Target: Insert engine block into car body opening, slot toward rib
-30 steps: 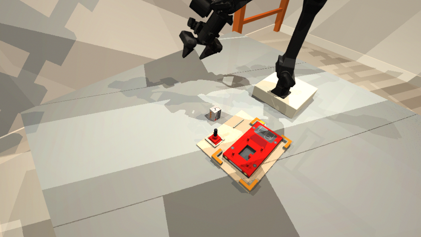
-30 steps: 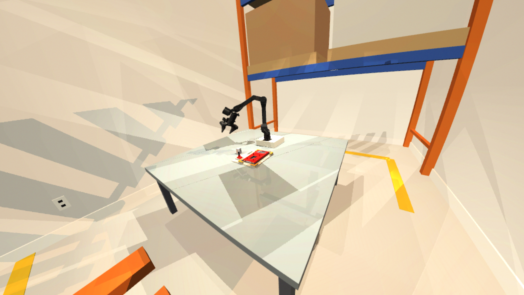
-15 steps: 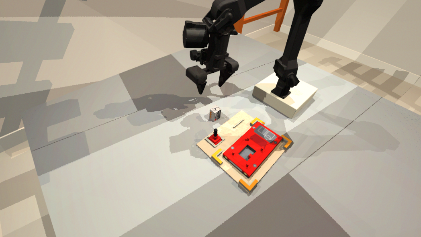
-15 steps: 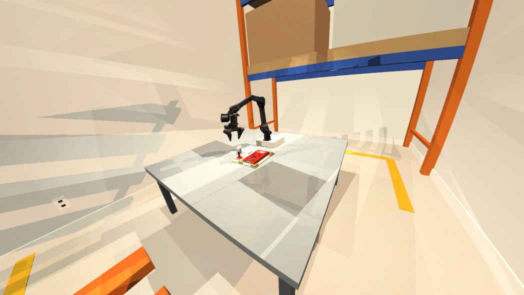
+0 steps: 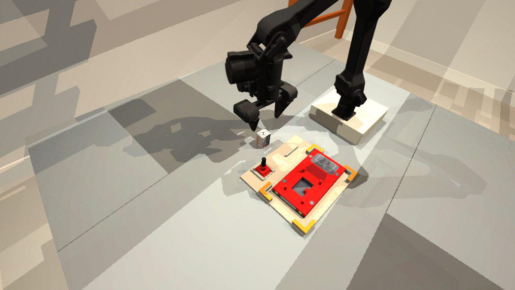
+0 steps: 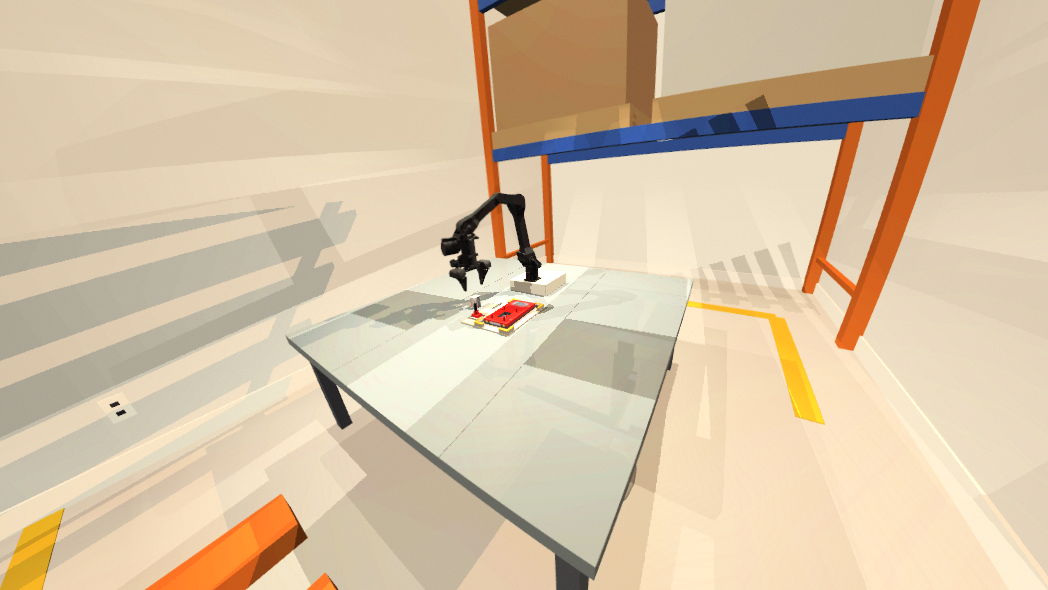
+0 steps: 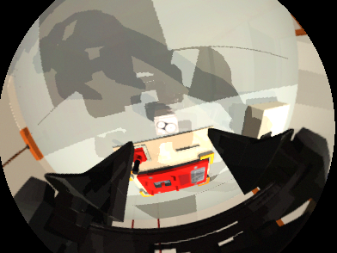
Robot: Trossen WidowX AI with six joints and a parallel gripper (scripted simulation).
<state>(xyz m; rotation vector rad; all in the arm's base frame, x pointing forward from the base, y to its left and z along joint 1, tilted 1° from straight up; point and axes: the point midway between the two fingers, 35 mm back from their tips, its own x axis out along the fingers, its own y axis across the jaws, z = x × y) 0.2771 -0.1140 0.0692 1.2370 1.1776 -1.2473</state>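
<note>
My gripper tip is now 6 cm above the engine block.
</note>
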